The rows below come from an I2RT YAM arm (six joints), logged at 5 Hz.
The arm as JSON. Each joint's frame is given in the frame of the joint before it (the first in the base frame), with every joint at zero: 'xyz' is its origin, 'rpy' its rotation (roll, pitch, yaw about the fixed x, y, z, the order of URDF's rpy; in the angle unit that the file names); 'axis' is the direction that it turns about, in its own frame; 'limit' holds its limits. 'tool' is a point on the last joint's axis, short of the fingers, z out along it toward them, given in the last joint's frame.
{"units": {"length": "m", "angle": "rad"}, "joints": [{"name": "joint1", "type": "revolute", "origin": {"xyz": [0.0, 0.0, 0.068], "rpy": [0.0, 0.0, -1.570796]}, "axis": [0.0, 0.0, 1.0], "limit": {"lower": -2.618, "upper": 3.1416}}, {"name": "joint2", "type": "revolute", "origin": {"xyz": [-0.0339, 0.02, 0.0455], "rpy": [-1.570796, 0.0, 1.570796]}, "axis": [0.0, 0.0, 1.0], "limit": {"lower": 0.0, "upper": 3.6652}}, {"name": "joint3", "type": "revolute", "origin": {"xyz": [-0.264, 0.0, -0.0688], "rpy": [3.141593, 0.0, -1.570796]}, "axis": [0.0, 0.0, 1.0], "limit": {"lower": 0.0, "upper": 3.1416}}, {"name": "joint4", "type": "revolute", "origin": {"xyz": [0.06, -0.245, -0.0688], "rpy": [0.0, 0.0, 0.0]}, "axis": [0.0, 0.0, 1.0], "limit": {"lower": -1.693, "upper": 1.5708}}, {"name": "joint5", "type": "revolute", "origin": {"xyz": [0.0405, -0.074, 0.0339], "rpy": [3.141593, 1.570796, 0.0]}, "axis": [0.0, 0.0, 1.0], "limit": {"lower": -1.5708, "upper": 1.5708}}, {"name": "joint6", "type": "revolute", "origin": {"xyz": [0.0, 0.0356, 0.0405], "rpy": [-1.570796, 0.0, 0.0]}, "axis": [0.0, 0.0, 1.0], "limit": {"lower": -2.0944, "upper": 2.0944}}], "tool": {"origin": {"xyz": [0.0, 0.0, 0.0], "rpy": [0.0, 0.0, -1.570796]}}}
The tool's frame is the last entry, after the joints.
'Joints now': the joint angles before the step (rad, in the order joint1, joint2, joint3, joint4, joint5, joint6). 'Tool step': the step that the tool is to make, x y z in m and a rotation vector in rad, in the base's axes. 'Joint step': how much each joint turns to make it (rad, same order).
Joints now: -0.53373 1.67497 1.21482 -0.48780 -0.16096 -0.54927
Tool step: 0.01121 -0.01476 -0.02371 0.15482 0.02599 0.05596
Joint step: -0.03231 0.11803 0.06289 -0.05061 -0.14725 -0.01063
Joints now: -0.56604 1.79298 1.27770 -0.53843 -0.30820 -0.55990
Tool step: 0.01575 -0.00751 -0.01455 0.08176 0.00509 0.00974
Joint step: -0.00001 0.09217 0.06443 -0.01228 -0.06290 0.02443
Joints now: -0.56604 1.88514 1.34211 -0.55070 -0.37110 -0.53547
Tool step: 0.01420 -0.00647 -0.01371 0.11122 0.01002 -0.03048
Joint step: -0.00001 0.08576 0.06596 -0.01994 -0.06598 0.07220
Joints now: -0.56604 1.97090 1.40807 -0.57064 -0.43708 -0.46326
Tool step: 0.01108 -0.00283 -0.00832 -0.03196 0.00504 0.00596
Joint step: 0.01075 0.04629 0.03235 0.02289 0.02894 -0.00920
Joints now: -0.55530 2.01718 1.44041 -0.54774 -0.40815 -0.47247
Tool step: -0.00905 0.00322 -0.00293 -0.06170 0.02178 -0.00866
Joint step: -0.00001 -0.03363 -0.05973 0.03221 0.06132 -0.02148
